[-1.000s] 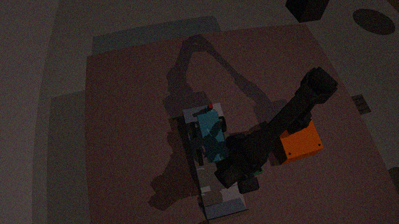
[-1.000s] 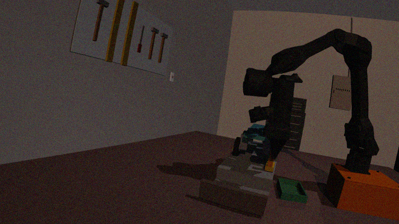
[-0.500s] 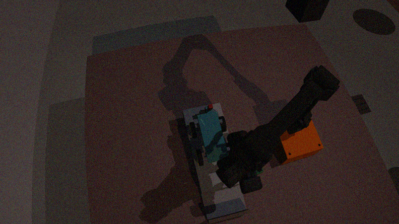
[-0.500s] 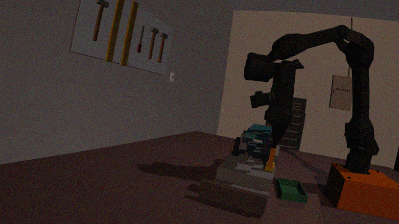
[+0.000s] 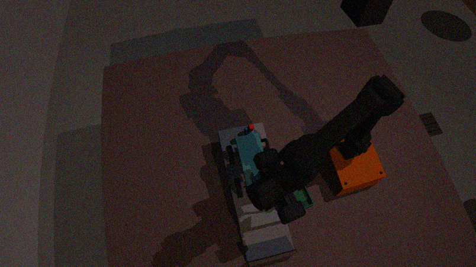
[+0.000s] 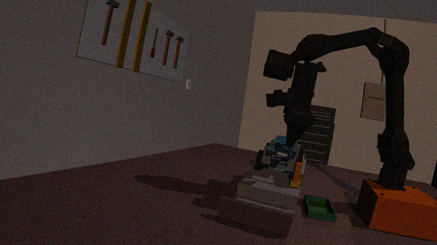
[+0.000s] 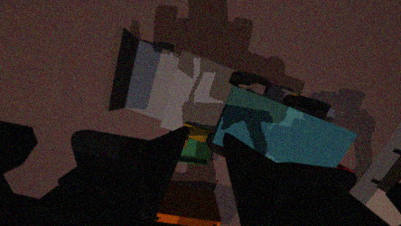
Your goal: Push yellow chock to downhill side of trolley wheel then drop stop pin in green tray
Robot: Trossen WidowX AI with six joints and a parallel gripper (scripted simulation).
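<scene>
My gripper tip is 220 mm to the left of the red-headed stop pin, 30 mm above it and 20 mm past it. From my gripper tip the other things lie so: grey ramp (110 mm below, 100 mm to the right, 10 mm ahead); yellow chock (70 mm below, 40 mm behind); trolley (110 mm to the right, 40 mm below, 10 mm ahead).
</scene>
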